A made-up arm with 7 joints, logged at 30 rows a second.
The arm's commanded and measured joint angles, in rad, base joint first. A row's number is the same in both.
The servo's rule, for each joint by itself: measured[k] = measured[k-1] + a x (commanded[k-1-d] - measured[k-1]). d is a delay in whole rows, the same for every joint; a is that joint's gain. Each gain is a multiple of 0.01, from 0.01 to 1. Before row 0 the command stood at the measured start. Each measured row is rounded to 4 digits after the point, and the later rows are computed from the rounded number. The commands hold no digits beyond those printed.
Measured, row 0: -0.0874, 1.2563, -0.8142, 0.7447, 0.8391, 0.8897, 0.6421
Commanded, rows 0 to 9: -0.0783, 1.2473, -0.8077, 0.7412, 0.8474, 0.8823, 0.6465; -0.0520, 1.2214, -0.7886, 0.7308, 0.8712, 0.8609, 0.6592; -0.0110, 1.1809, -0.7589, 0.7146, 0.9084, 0.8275, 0.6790; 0.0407, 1.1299, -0.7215, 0.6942, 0.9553, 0.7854, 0.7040; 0.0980, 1.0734, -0.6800, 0.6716, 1.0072, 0.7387, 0.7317; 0.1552, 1.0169, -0.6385, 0.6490, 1.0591, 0.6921, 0.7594; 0.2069, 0.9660, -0.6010, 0.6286, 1.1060, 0.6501, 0.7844; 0.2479, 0.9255, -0.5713, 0.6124, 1.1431, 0.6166, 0.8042; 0.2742, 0.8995, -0.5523, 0.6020, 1.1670, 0.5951, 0.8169; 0.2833, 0.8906, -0.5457, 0.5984, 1.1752, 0.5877, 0.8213
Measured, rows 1 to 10: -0.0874, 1.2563, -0.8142, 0.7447, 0.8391, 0.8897, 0.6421; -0.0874, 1.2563, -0.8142, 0.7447, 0.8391, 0.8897, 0.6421; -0.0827, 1.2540, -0.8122, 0.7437, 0.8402, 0.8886, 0.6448; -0.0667, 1.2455, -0.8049, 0.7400, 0.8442, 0.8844, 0.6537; -0.0377, 1.2287, -0.7906, 0.7326, 0.8525, 0.8759, 0.6694; 0.0031, 1.2030, -0.7692, 0.7215, 0.8659, 0.8623, 0.6909; 0.0524, 1.1693, -0.7415, 0.7070, 0.8843, 0.8438, 0.7162; 0.1059, 1.1297, -0.7096, 0.6902, 0.9070, 0.8210, 0.7430; 0.1584, 1.0871, -0.6759, 0.6723, 0.9329, 0.7954, 0.7687; 0.2049, 1.0451, -0.6435, 0.6549, 0.9602, 0.7686, 0.7907
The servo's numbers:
d 2
a 0.52 0.26 0.31 0.29 0.13 0.15 0.62

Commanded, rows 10 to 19: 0.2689, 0.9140, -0.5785, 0.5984, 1.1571, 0.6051, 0.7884; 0.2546, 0.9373, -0.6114, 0.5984, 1.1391, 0.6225, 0.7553; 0.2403, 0.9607, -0.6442, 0.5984, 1.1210, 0.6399, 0.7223; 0.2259, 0.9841, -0.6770, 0.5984, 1.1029, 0.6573, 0.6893; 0.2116, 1.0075, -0.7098, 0.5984, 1.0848, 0.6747, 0.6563; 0.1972, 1.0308, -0.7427, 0.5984, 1.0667, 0.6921, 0.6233; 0.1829, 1.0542, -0.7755, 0.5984, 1.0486, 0.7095, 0.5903; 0.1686, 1.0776, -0.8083, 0.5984, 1.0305, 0.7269, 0.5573; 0.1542, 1.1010, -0.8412, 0.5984, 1.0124, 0.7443, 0.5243; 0.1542, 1.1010, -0.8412, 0.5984, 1.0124, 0.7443, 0.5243
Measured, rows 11 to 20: 0.2409, 1.0072, -0.6152, 0.6396, 0.9871, 0.7426, 0.8069; 0.2629, 0.9769, -0.5937, 0.6277, 1.0116, 0.7194, 0.8158; 0.2660, 0.9605, -0.5890, 0.6192, 1.0305, 0.7023, 0.7988; 0.2601, 0.9545, -0.5959, 0.6132, 1.0446, 0.6903, 0.7718; 0.2498, 0.9561, -0.6109, 0.6089, 1.0545, 0.6827, 0.7411; 0.2374, 0.9634, -0.6314, 0.6059, 1.0608, 0.6789, 0.7090; 0.2240, 0.9749, -0.6557, 0.6037, 1.0639, 0.6783, 0.6763; 0.2101, 0.9894, -0.6827, 0.6022, 1.0643, 0.6804, 0.6434; 0.1960, 1.0062, -0.7115, 0.6011, 1.0623, 0.6848, 0.6105; 0.1818, 1.0248, -0.7415, 0.6003, 1.0582, 0.6911, 0.5775
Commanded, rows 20 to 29: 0.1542, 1.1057, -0.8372, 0.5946, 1.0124, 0.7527, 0.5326; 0.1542, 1.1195, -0.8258, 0.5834, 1.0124, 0.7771, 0.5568; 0.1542, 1.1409, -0.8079, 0.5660, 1.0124, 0.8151, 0.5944; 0.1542, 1.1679, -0.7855, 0.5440, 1.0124, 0.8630, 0.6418; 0.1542, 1.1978, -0.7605, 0.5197, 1.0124, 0.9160, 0.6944; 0.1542, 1.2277, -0.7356, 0.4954, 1.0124, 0.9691, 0.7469; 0.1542, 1.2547, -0.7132, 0.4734, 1.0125, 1.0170, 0.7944; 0.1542, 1.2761, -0.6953, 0.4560, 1.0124, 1.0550, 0.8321; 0.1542, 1.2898, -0.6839, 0.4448, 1.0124, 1.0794, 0.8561; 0.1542, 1.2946, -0.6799, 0.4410, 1.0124, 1.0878, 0.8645
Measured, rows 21 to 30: 0.1674, 1.0446, -0.7724, 0.5997, 1.0522, 0.6991, 0.5445; 0.1605, 1.0593, -0.7937, 0.5993, 1.0470, 0.7059, 0.5320; 0.1572, 1.0714, -0.8072, 0.5979, 1.0425, 0.7129, 0.5324; 0.1556, 1.0839, -0.8130, 0.5937, 1.0386, 0.7225, 0.5475; 0.1549, 1.0987, -0.8114, 0.5857, 1.0352, 0.7364, 0.5766; 0.1545, 1.1167, -0.8034, 0.5736, 1.0322, 0.7554, 0.6170; 0.1543, 1.1378, -0.7901, 0.5580, 1.0296, 0.7795, 0.6650; 0.1542, 1.1612, -0.7732, 0.5398, 1.0274, 0.8079, 0.7158; 0.1542, 1.1855, -0.7546, 0.5205, 1.0255, 0.8393, 0.7645; 0.1542, 1.2091, -0.7362, 0.5018, 1.0238, 0.8717, 0.8064
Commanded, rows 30 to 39: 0.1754, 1.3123, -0.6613, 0.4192, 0.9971, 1.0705, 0.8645; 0.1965, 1.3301, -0.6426, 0.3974, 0.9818, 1.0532, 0.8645; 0.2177, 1.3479, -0.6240, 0.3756, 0.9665, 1.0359, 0.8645; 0.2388, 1.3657, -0.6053, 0.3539, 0.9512, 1.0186, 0.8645; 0.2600, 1.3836, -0.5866, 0.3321, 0.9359, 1.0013, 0.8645; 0.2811, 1.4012, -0.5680, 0.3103, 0.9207, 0.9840, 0.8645; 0.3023, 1.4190, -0.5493, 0.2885, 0.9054, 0.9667, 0.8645; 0.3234, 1.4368, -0.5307, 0.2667, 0.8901, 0.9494, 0.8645; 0.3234, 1.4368, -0.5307, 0.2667, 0.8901, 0.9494, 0.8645; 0.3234, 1.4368, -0.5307, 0.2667, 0.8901, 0.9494, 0.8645
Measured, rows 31 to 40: 0.1542, 1.2301, -0.7200, 0.4853, 1.0223, 0.9029, 0.8372; 0.1542, 1.2469, -0.7076, 0.4725, 1.0210, 0.9306, 0.8541; 0.1652, 1.2639, -0.6932, 0.4570, 1.0179, 0.9516, 0.8605; 0.1815, 1.2811, -0.6775, 0.4397, 1.0132, 0.9668, 0.8630; 0.2003, 1.2985, -0.6609, 0.4211, 1.0071, 0.9772, 0.8639; 0.2203, 1.3160, -0.6437, 0.4016, 0.9998, 0.9834, 0.8643; 0.2409, 1.3336, -0.6260, 0.3814, 0.9915, 0.9861, 0.8644; 0.2618, 1.3512, -0.6080, 0.3608, 0.9823, 0.9858, 0.8645; 0.2829, 1.3688, -0.5898, 0.3398, 0.9723, 0.9829, 0.8645; 0.3040, 1.3865, -0.5715, 0.3186, 0.9616, 0.9779, 0.8645
